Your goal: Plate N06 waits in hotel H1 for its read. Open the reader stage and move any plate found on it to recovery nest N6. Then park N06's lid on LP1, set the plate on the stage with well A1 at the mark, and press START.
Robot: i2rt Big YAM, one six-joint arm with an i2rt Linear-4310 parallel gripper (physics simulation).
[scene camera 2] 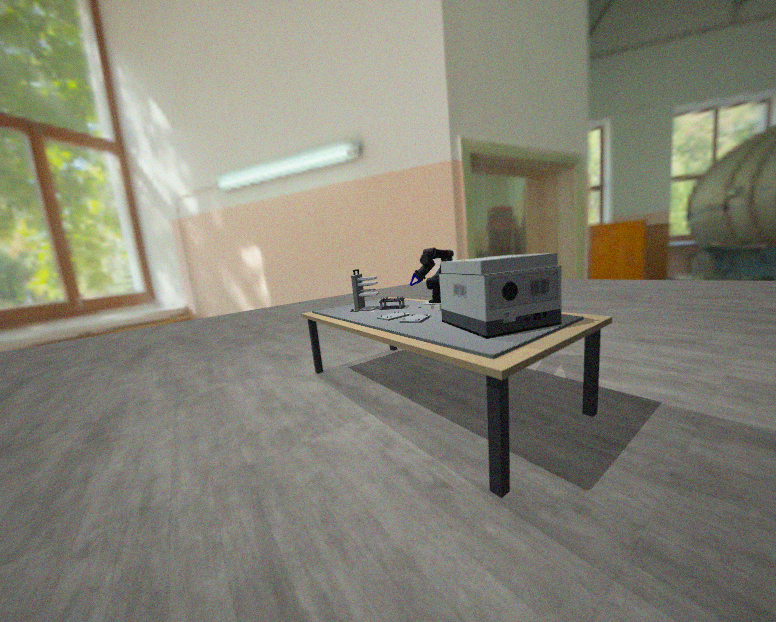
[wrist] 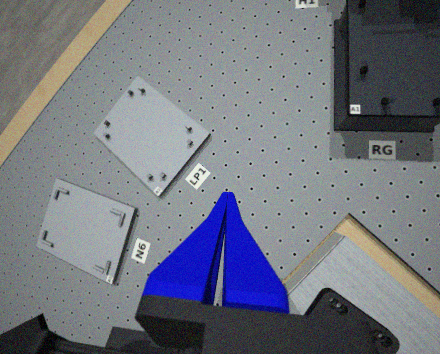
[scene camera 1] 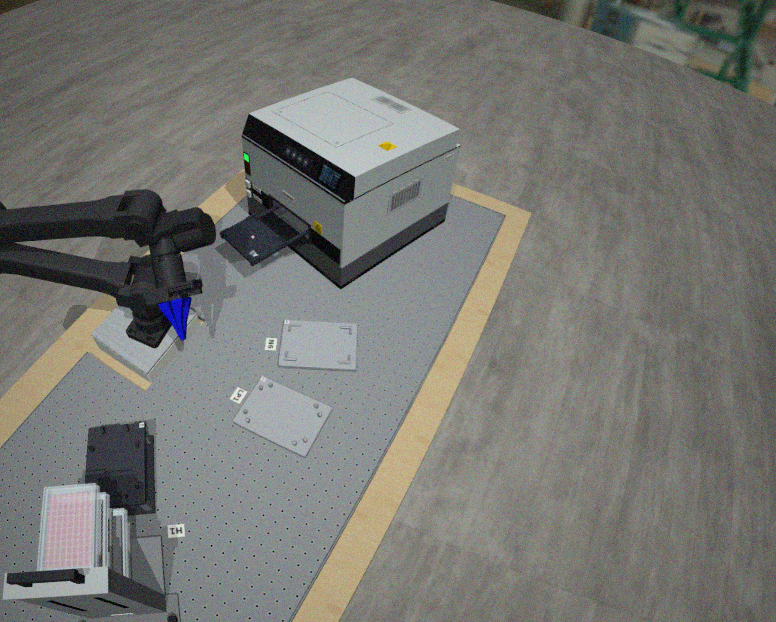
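Pixels of known places: gripper, between the fingertips: (scene camera 2: 410, 285) (wrist: 227, 198) (scene camera 1: 183, 339); arm's base, origin of its link: (scene camera 2: 439, 301) (scene camera 1: 154, 322).
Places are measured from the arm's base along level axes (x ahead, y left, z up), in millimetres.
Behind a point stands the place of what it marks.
My gripper (scene camera 1: 183, 338) @[x 172, y -91, z 131 mm] (scene camera 2: 411, 284) @[x 172, y -91, z 131 mm] (wrist: 227, 198) @[x 172, y -91, z 131 mm] is shut and empty, its blue fingertips together above the mat near the arm's base. The reader (scene camera 1: 401, 161) @[x 426, y 421, z 255 mm] (scene camera 2: 500, 291) @[x 469, y 658, z 145 mm] has its dark stage (scene camera 1: 249, 241) @[x 129, y 250, z 65 mm] slid out at the front, with no plate on it. Nest N6 (scene camera 1: 317, 345) @[x 362, y 94, z -27 mm] (wrist: 87, 232) @[x 350, y 98, z -26 mm] is a bare grey plate with corner brackets. LP1 (scene camera 1: 283, 414) @[x 358, y -86, z -28 mm] (wrist: 152, 135) @[x 345, y -88, z -28 mm] is a bare grey plate with pegs beside it. Hotel H1 (scene camera 1: 136, 592) @[x 305, y -512, z 108 mm] (scene camera 2: 356, 292) @[x 296, y -503, z 97 mm] holds several plates; the top one (scene camera 1: 69, 528) @[x 208, y -477, z 195 mm] is pink with a clear cover. Which one is N06 I cannot tell.
A dark raised block (scene camera 1: 117, 463) @[x 122, y -327, z 22 mm] (wrist: 400, 65) @[x 111, y -304, z 22 mm], labelled RG in the wrist view, stands between hotel H1 and the arm's base. The arm's base sits on a light block (scene camera 1: 113, 336) @[x -72, y -73, z 1 mm] at the table's edge. The reader's body rises high behind its stage. Wooden edging (scene camera 1: 414, 388) @[x 585, y 68, z -38 mm] borders the mat.
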